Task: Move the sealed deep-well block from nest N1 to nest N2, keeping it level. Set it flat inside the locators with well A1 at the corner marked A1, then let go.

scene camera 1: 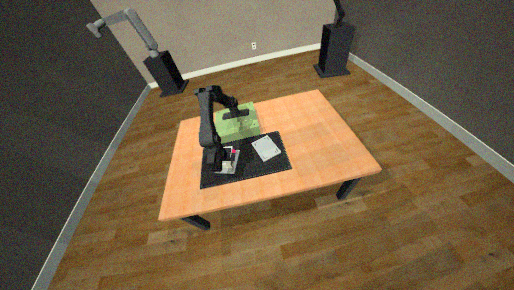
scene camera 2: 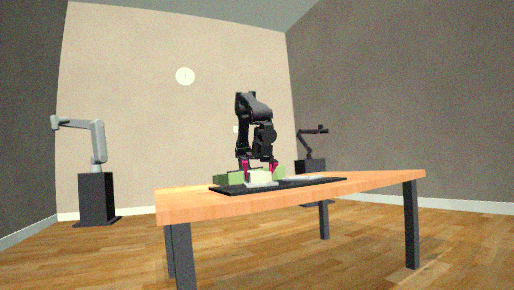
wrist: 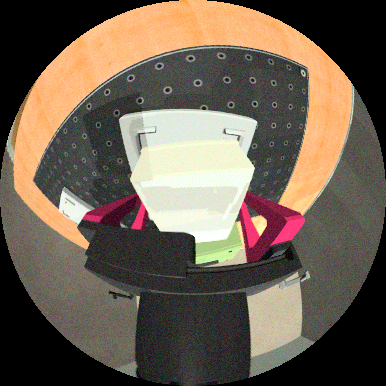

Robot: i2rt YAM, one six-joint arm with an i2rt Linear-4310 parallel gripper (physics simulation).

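Seen in the pictures: gripper, fingertip midpoint: (scene camera 2: 257, 178) (wrist: 193, 192); arm's base, origin of the base link: (scene camera 1: 235, 114).
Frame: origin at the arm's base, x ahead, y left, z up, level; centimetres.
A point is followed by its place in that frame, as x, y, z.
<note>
The cream sealed deep-well block (scene camera 2: 259, 176) @(42.4, -4.8, -1.6) (wrist: 190, 180) @(41.8, -3.9, 0.0) sits level on a light grey nest plate (wrist: 187, 124) @(44.0, -4.2, -4.2) (scene camera 2: 260, 184) @(45.0, -5.4, -4.4) at the left of the black perforated board (scene camera 1: 251, 169) @(44.1, 11.0, -5.4) (wrist: 215, 83) @(47.5, -6.9, -5.4). In scene camera 1 the arm hides most of it. My gripper (scene camera 1: 226, 156) @(37.4, -4.0, -2.6) (scene camera 2: 259, 172) @(37.4, -4.0, -2.6) (wrist: 193, 192) @(37.4, -4.0, -2.6) is open. Its pink fingers stand on either side of the block with small gaps. The other nest plate (scene camera 1: 265, 148) @(30.9, 19.8, -4.3) (scene camera 2: 302, 176) @(31.6, 19.1, -4.0) (wrist: 70, 207) @(35.3, 20.7, -4.2) lies empty at the right of the board.
A green box (scene camera 1: 237, 126) @(13.7, 2.3, 0.8) (scene camera 2: 230, 178) @(21.3, -12.3, -2.5) stands behind the board by the arm's base. The board lies on an orange wooden table (scene camera 1: 316, 137) @(24.6, 52.3, -6.7). Two other arms on pedestals stand on the floor far behind.
</note>
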